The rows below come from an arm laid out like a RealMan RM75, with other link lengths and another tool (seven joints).
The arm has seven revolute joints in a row. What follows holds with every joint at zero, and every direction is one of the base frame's.
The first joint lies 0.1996 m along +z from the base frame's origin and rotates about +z.
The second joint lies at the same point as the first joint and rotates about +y.
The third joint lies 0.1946 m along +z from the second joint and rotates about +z.
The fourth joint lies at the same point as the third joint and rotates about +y.
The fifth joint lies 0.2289 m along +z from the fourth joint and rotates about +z.
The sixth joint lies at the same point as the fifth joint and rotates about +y.
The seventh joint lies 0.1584 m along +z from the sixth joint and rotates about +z.
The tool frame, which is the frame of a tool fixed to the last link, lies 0.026 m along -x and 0.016 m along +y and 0.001 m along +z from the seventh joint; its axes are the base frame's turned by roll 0.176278, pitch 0 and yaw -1.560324 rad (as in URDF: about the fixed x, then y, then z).
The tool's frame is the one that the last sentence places.
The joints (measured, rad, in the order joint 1, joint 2, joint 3, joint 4, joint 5, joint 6, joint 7), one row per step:
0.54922, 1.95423, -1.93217, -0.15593, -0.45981, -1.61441, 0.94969
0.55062, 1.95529, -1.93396, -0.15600, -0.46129, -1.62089, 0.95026
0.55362, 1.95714, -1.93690, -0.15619, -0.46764, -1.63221, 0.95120
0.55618, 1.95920, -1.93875, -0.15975, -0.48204, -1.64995, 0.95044
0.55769, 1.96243, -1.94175, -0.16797, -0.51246, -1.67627, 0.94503
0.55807, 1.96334, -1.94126, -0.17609, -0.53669, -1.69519, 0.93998
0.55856, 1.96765, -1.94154, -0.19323, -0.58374, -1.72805, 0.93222
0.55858, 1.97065, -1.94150, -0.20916, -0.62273, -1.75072, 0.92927
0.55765, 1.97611, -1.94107, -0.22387, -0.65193, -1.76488, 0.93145
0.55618, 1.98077, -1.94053, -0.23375, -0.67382, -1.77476, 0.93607
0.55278, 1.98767, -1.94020, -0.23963, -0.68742, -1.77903, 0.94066
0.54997, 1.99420, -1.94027, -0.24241, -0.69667, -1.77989, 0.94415
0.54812, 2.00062, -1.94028, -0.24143, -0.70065, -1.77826, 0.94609
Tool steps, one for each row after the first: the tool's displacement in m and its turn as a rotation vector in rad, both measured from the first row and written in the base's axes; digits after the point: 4 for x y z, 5 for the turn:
-0.0011, -0.0010, -0.0001, -0.00480, 0.00405, 0.00668
-0.0031, -0.0029, -0.0007, -0.01563, 0.00902, 0.02046
-0.0060, -0.0064, -0.0015, -0.03120, 0.01569, 0.04481
-0.0100, -0.0130, -0.0035, -0.05765, 0.02062, 0.08736
-0.0126, -0.0177, -0.0042, -0.07453, 0.02372, 0.11963
-0.0179, -0.0267, -0.0066, -0.11023, 0.03010, 0.17963
-0.0216, -0.0337, -0.0084, -0.14073, 0.03332, 0.22508
-0.0251, -0.0389, -0.0106, -0.16678, 0.03872, 0.25617
-0.0274, -0.0428, -0.0123, -0.18857, 0.04279, 0.27534
-0.0289, -0.0459, -0.0145, -0.20444, 0.04791, 0.28268
-0.0298, -0.0482, -0.0167, -0.21605, 0.05103, 0.28494
-0.0304, -0.0496, -0.0188, -0.22257, 0.05346, 0.28218

